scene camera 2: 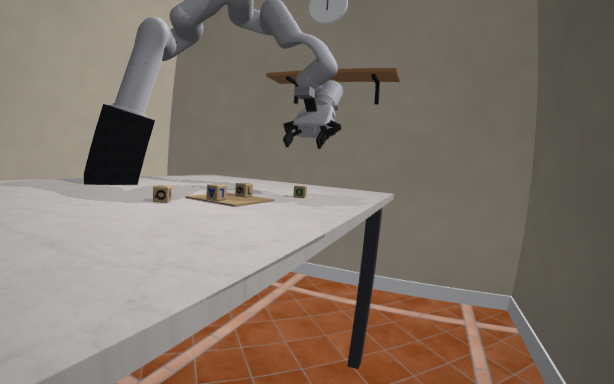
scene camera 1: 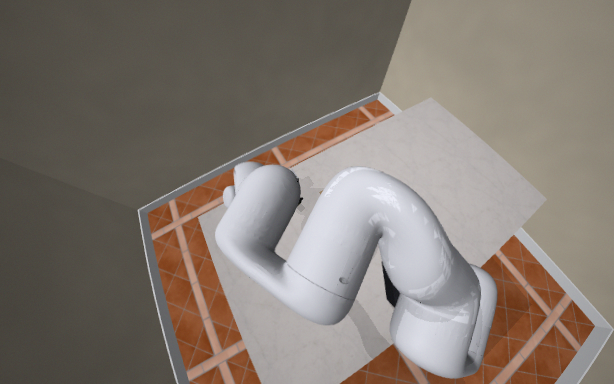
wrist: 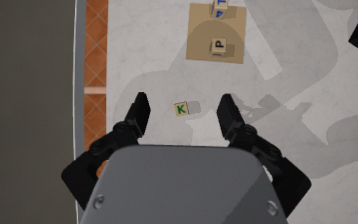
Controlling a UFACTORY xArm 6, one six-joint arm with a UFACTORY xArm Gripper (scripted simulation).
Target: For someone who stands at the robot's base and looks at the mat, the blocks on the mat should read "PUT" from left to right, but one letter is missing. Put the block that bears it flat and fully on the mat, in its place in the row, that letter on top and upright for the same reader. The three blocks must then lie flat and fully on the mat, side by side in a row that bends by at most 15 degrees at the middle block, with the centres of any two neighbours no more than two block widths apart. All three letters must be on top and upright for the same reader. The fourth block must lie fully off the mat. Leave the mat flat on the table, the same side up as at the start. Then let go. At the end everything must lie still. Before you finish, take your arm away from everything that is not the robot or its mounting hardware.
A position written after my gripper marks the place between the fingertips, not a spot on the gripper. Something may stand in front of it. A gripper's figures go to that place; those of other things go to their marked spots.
My gripper (wrist: 183,102): 13 cm from the lens. A mat (wrist: 201,28) is 33 cm from the lens.
